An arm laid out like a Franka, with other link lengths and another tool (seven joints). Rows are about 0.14 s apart.
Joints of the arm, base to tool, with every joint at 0 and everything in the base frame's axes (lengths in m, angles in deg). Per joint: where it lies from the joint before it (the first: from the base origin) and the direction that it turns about. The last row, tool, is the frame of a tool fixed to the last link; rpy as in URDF.
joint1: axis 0 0 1 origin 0 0 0.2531
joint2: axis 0 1 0 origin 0 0 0
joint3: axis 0 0 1 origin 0 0 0.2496
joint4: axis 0 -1 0 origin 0.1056 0 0
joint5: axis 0 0 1 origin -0.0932 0 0.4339
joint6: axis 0 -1 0 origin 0 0 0
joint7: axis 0 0 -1 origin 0.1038 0 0
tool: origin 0.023 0.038 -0.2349 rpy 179.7 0 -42
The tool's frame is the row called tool.
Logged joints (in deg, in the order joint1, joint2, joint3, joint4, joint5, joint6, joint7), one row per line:
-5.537, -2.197, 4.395, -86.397, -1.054, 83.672, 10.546
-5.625, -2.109, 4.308, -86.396, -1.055, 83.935, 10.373
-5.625, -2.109, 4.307, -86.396, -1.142, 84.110, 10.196
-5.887, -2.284, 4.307, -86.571, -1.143, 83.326, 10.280
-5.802, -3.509, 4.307, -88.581, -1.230, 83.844, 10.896
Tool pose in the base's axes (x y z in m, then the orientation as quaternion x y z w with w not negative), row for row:
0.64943, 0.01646, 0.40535, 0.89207, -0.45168, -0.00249, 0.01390
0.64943, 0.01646, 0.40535, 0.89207, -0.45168, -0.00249, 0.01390
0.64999, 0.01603, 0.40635, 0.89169, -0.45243, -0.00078, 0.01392
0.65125, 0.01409, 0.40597, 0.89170, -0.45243, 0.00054, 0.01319
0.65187, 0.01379, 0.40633, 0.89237, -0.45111, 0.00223, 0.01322
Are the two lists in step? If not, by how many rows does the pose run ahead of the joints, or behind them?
The pose runs 2 rows behind the joints: the pose in row i belongs to the joints in row i - 2.
